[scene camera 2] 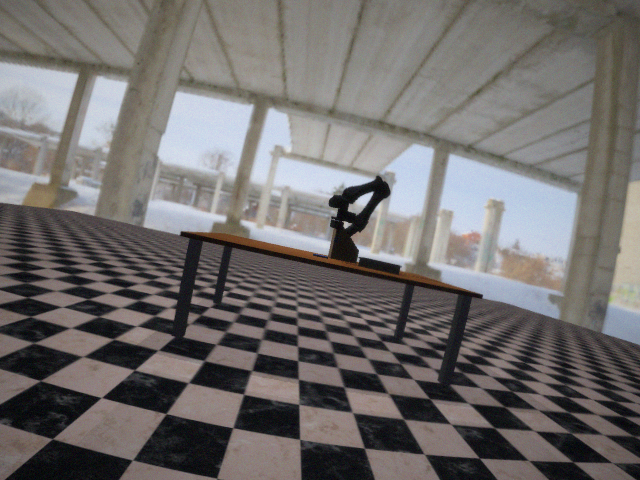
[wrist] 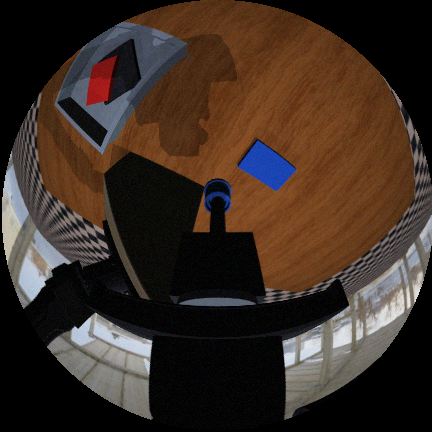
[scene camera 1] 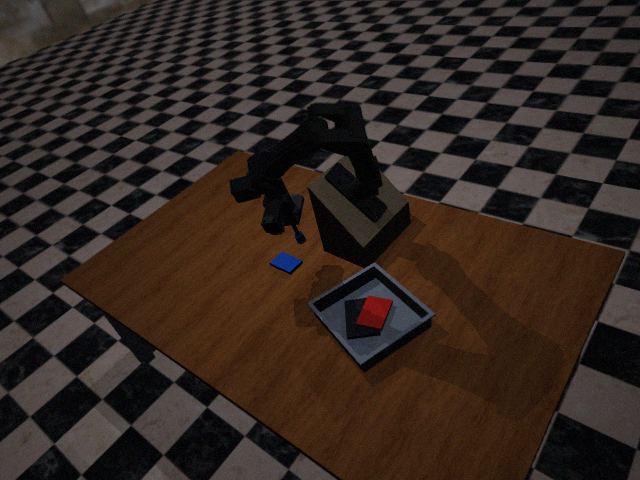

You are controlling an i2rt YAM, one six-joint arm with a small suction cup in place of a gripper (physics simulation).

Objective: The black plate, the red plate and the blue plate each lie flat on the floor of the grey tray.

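Frame: origin at the arm's base, x back, y right, z up, level; centimetres.
Seen in the pictures: end effector, tool point: (scene camera 2: pixel 335 241) (wrist: pixel 217 190) (scene camera 1: pixel 301 240); arm's base, origin of the base link: (scene camera 2: pixel 345 234) (wrist: pixel 123 271) (scene camera 1: pixel 355 193).
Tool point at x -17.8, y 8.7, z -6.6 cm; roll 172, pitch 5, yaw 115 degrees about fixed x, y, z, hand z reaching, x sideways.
Note:
Offsets run from my tool point to a thing's top centre. Level surfaces: height alone.
The blue plate @[dx -2.0, dy +7.6, dz -9.9 cm] (scene camera 1: pixel 285 262) (scene camera 2: pixel 320 255) (wrist: pixel 267 165) lies flat on the table, outside the tray. The grey tray @[dx -9.6, dy -27.4, dz -5.9 cm] (scene camera 1: pixel 398 342) (scene camera 2: pixel 379 265) (wrist: pixel 145 95) stands on the table to its right in scene camera 1. The black plate @[dx -10.2, dy -25.2, dz -9.6 cm] (scene camera 1: pixel 353 328) (wrist: pixel 128 75) lies in the tray. The red plate @[dx -8.0, dy -27.9, dz -8.6 cm] (scene camera 1: pixel 375 312) (wrist: pixel 101 82) is also in the tray and rests partly on top of the black plate, covering part of it. My suction cup (scene camera 1: pixel 299 237) (wrist: pixel 217 192) hangs in the air near the blue plate, above the table, open with nothing on it.
The arm's wedge-shaped base block (scene camera 1: pixel 336 227) (scene camera 2: pixel 343 248) (wrist: pixel 150 210) stands on the wooden table @[dz -10.9 cm] (scene camera 1: pixel 217 320) (scene camera 2: pixel 258 245) (wrist: pixel 330 100), behind the tray in scene camera 1. The arm's shadow falls on the table around the tray.

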